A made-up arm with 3 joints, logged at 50 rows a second.
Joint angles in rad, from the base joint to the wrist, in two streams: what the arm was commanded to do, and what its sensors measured. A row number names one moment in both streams.
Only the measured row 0 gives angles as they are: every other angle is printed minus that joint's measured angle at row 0.
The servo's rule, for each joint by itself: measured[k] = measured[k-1] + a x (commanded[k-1-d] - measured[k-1]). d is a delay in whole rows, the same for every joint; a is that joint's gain. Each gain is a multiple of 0.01, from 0.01 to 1. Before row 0 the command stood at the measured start. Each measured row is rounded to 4 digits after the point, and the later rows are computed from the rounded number. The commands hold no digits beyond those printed.
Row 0, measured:
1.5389 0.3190 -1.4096
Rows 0 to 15, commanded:
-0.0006 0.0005 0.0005
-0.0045 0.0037 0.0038
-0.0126 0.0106 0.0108
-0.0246 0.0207 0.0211
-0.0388 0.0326 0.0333
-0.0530 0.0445 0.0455
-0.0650 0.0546 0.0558
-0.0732 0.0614 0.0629
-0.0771 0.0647 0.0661
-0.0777 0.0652 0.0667
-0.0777 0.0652 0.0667
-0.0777 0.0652 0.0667
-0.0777 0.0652 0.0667
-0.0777 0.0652 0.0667
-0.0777 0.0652 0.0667
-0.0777 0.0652 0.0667
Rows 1 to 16, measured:
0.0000 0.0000 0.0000
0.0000 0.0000 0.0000
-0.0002 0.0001 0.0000
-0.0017 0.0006 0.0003
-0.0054 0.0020 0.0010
-0.0119 0.0046 0.0024
-0.0210 0.0085 0.0046
-0.0319 0.0135 0.0075
-0.0432 0.0193 0.0109
-0.0534 0.0252 0.0145
-0.0615 0.0307 0.0181
-0.0670 0.0355 0.0215
-0.0706 0.0397 0.0247
-0.0730 0.0433 0.0276
-0.0746 0.0464 0.0303
-0.0757 0.0490 0.0328
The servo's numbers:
d 2
a 0.34 0.14 0.07

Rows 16 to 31, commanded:
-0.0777 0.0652 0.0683
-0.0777 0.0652 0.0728
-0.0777 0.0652 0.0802
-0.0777 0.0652 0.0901
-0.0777 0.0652 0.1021
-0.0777 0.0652 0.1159
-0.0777 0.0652 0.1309
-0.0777 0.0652 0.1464
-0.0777 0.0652 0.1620
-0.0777 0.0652 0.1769
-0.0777 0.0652 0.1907
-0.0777 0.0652 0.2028
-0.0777 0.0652 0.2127
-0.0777 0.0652 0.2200
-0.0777 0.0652 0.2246
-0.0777 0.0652 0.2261
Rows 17 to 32, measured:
-0.0764 0.0513 0.0352
-0.0768 0.0532 0.0374
-0.0771 0.0549 0.0396
-0.0773 0.0563 0.0419
-0.0774 0.0575 0.0446
-0.0775 0.0586 0.0478
-0.0776 0.0595 0.0516
-0.0776 0.0603 0.0561
-0.0776 0.0610 0.0613
-0.0776 0.0616 0.0673
-0.0776 0.0621 0.0739
-0.0776 0.0625 0.0811
-0.0776 0.0629 0.0888
-0.0776 0.0632 0.0968
-0.0776 0.0635 0.1049
-0.0776 0.0637 0.1130

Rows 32 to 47, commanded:
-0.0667 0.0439 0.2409
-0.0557 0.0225 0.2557
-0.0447 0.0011 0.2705
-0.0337 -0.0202 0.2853
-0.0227 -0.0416 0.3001
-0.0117 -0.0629 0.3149
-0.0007 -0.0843 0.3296
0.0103 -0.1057 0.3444
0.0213 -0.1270 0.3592
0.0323 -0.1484 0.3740
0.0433 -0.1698 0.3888
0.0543 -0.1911 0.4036
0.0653 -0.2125 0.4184
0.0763 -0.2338 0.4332
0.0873 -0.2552 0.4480
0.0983 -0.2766 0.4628
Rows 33 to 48, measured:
-0.0776 0.0639 0.1208
-0.0776 0.0641 0.1282
-0.0739 0.0613 0.1361
-0.0677 0.0559 0.1445
-0.0599 0.0482 0.1533
-0.0510 0.0386 0.1625
-0.0414 0.0274 0.1721
-0.0313 0.0148 0.1821
-0.0209 0.0009 0.1924
-0.0103 -0.0140 0.2030
0.0004 -0.0298 0.2139
0.0112 -0.0464 0.2251
0.0221 -0.0637 0.2366
0.0330 -0.0815 0.2483
0.0440 -0.0998 0.2602
0.0550 -0.1186 0.2723

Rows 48 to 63, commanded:
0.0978 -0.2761 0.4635
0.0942 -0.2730 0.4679
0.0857 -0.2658 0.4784
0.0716 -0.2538 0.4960
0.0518 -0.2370 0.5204
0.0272 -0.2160 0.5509
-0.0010 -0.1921 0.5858
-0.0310 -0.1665 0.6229
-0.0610 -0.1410 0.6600
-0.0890 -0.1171 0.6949
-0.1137 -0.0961 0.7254
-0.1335 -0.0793 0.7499
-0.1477 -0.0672 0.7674
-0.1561 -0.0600 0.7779
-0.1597 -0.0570 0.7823
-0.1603 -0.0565 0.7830
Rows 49 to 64, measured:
0.0660 -0.1377 0.2846
0.0770 -0.1571 0.2971
0.0841 -0.1738 0.3087
0.0875 -0.1877 0.3198
0.0869 -0.1986 0.3309
0.0817 -0.2063 0.3425
0.0715 -0.2106 0.3550
0.0564 -0.2114 0.3687
0.0369 -0.2087 0.3839
0.0138 -0.2028 0.4006
-0.0116 -0.1941 0.4188
-0.0379 -0.1833 0.4381
-0.0637 -0.1711 0.4582
-0.0874 -0.1582 0.4786
-0.1079 -0.1455 0.4988
-0.1243 -0.1335 0.5183

